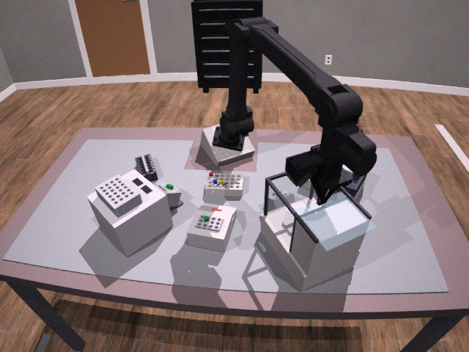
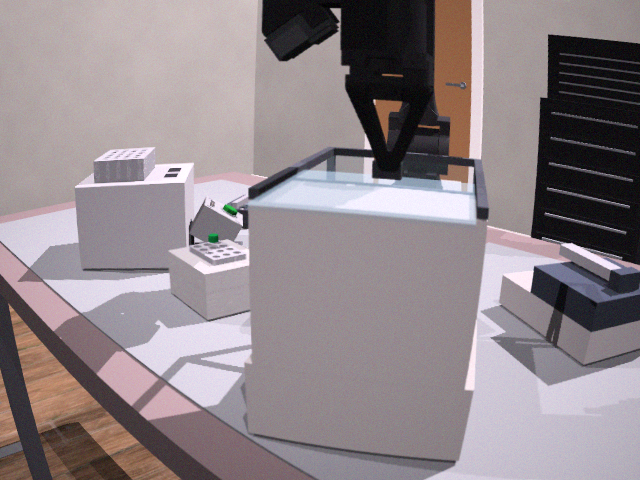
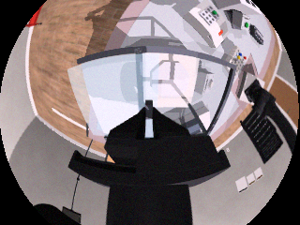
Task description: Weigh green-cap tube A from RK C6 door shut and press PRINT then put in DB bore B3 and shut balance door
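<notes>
The glass door pane lies 30 mm ahead of my hand, 10 mm to the left of it and 10 mm below it. Round my hand: dry block 50 mm behind, 300 mm to the right, 190 mm below; spectrophotometer 310 mm behind, 80 mm to the left, 160 mm below; tube rack RK 250 mm behind, 300 mm to the right, 210 mm below.
</notes>
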